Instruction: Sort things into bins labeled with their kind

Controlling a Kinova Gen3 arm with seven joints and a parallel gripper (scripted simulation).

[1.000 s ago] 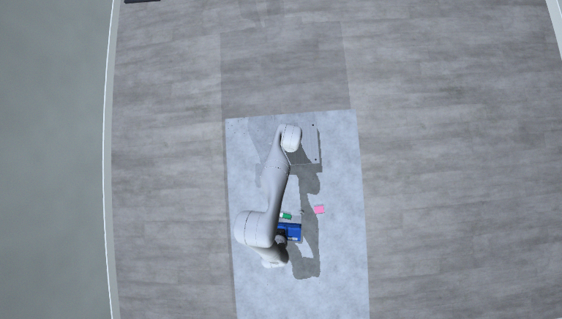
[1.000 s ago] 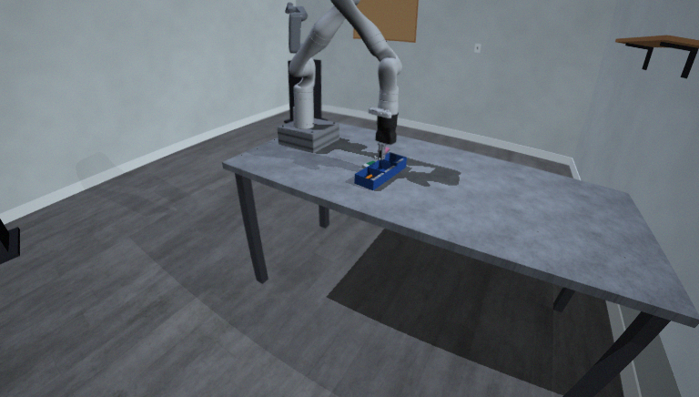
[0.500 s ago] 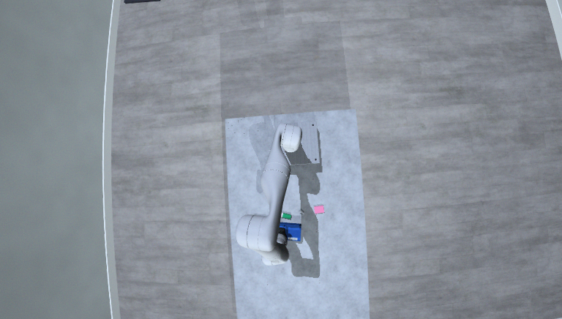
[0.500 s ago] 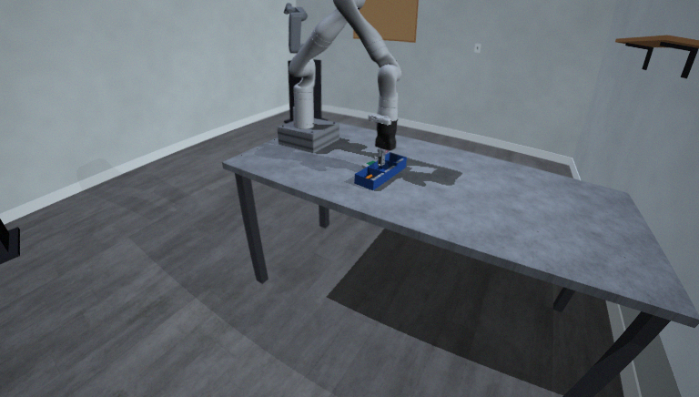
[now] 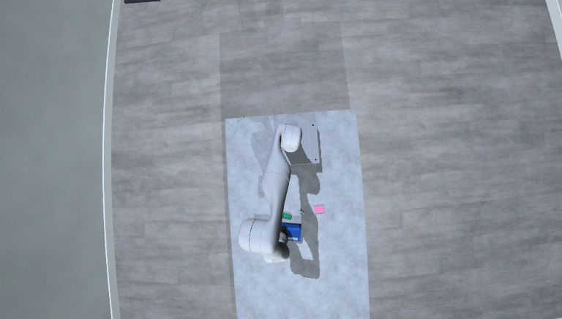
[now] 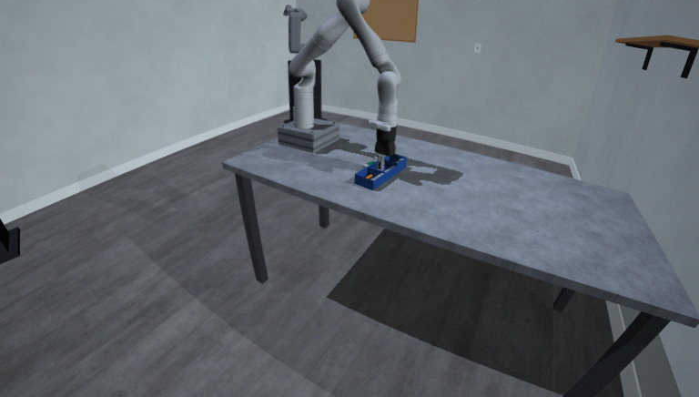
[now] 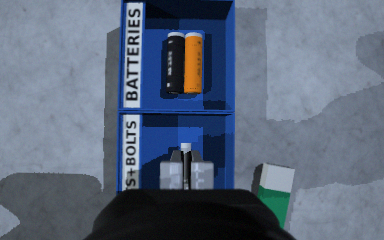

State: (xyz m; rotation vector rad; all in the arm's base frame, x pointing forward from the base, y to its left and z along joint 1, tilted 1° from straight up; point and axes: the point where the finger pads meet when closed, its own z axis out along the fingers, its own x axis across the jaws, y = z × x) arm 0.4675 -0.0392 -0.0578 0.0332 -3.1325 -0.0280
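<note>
The grey rod is 10 mm to the left of my hand and 10 mm below it. The rest, counted from my hand: grey block: 100 mm behind, 130 mm to the left, 30 mm below; then black battery: 10 mm ahead, 80 mm to the right, 20 mm below; then orange battery: 80 mm to the right, 20 mm below.
</note>
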